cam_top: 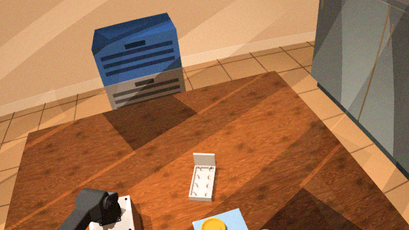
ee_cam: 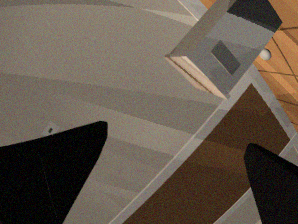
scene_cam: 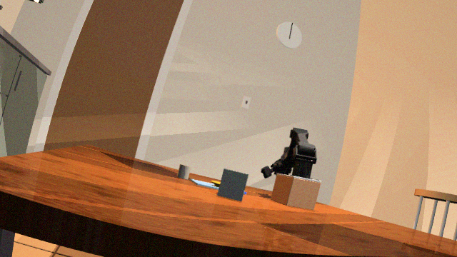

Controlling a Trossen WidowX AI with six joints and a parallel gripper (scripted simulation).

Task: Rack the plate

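Now: the yellow plate 49 cm ahead of my gripper tip, 58 cm to the left of it and 11 cm below it. Round my gripper tip: blue spoon: 40 cm ahead, 56 cm to the left, 12 cm below; white cup: 61 cm ahead, 48 cm to the left, 10 cm below; light blue mat: 51 cm ahead, 56 cm to the left, 12 cm below.
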